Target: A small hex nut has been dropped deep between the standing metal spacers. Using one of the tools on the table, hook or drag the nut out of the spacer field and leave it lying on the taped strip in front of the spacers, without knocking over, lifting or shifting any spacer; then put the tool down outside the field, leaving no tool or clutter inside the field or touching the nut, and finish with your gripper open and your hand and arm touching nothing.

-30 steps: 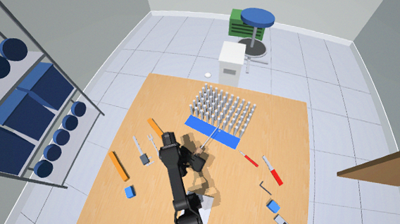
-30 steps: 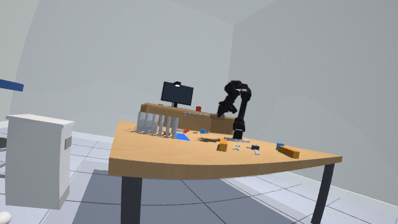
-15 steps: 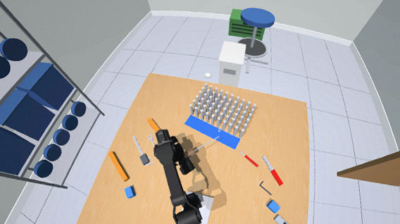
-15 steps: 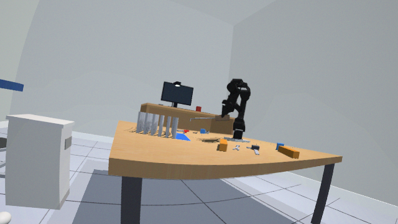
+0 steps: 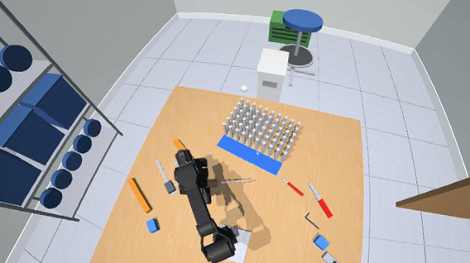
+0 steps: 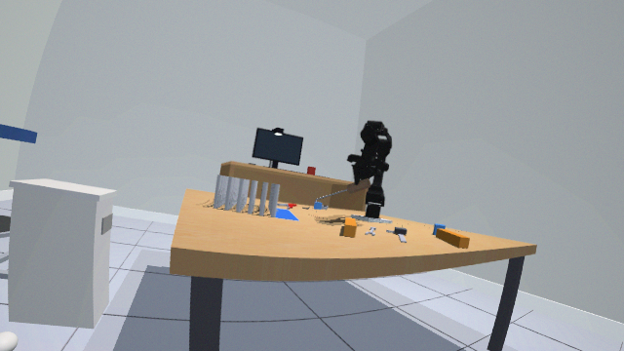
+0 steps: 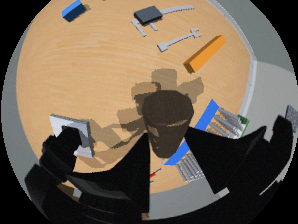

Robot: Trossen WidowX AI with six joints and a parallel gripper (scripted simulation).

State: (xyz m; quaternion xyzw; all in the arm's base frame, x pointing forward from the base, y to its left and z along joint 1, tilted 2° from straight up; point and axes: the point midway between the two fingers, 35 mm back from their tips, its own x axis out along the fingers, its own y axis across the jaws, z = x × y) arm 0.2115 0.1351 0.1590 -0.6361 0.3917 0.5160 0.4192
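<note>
Now: the brown-handled hook tool 90 mm to the right of my gripper tip, 40 mm below it and 40 mm ahead of it. Also, from my gripper tip: red screwdriver (370 mm to the right, 140 mm below, 110 mm ahead); blue taped strip (240 mm ahead, 150 mm below, 140 mm to the right); small wrench (200 mm to the left, 140 mm below, 70 mm ahead).
</note>
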